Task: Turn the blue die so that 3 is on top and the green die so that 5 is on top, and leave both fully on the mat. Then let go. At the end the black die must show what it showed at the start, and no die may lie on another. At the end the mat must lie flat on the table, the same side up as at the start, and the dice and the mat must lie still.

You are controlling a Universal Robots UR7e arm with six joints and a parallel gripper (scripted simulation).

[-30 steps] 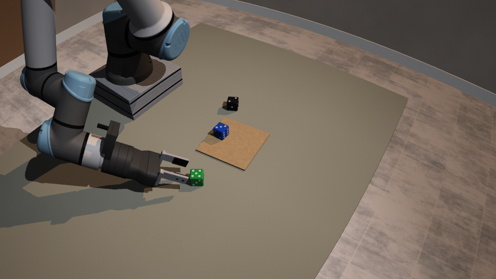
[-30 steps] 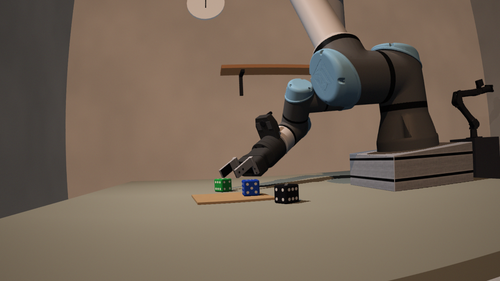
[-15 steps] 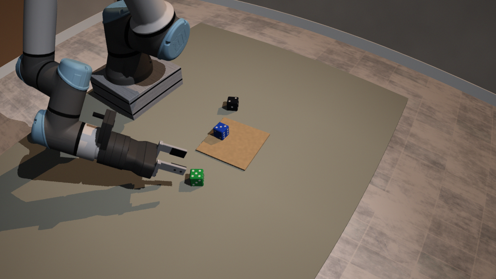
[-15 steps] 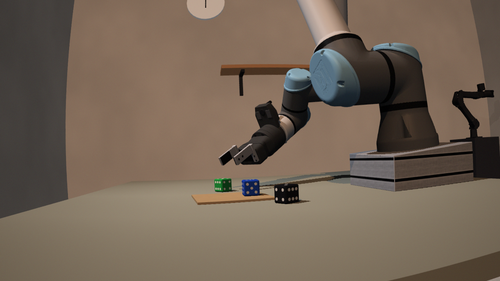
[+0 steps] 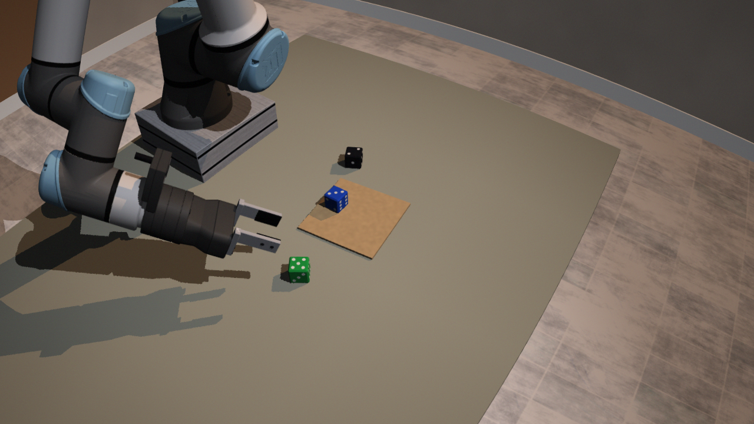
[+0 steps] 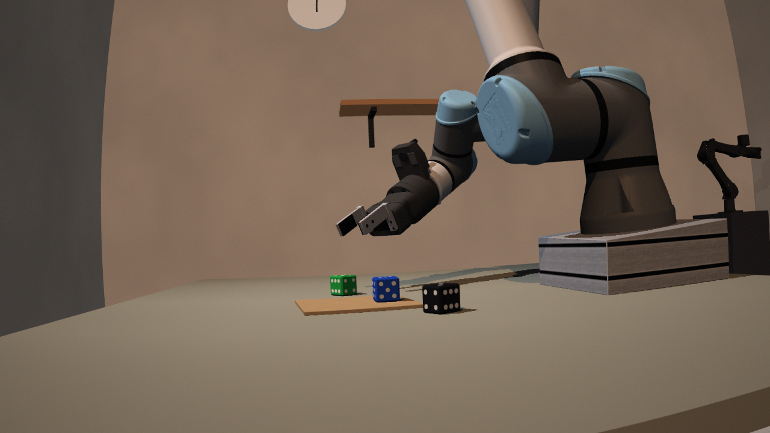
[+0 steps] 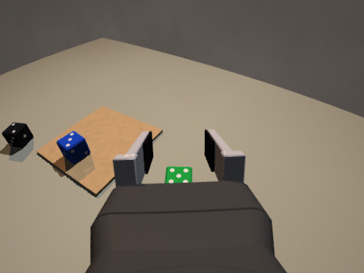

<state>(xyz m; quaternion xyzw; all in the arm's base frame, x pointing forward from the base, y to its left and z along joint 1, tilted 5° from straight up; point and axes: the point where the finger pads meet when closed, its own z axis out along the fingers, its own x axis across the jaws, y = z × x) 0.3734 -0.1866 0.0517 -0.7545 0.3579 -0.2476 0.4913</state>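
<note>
The green die lies 90 mm below my hand, 30 mm ahead of it and 20 mm to the left of it. Round my hand: brown mat: 170 mm to the left, 110 mm below, 20 mm ahead; then black die: 290 mm to the left, 90 mm below, 60 mm behind; then blue die: 180 mm to the left, 90 mm below, 20 mm behind.
</note>
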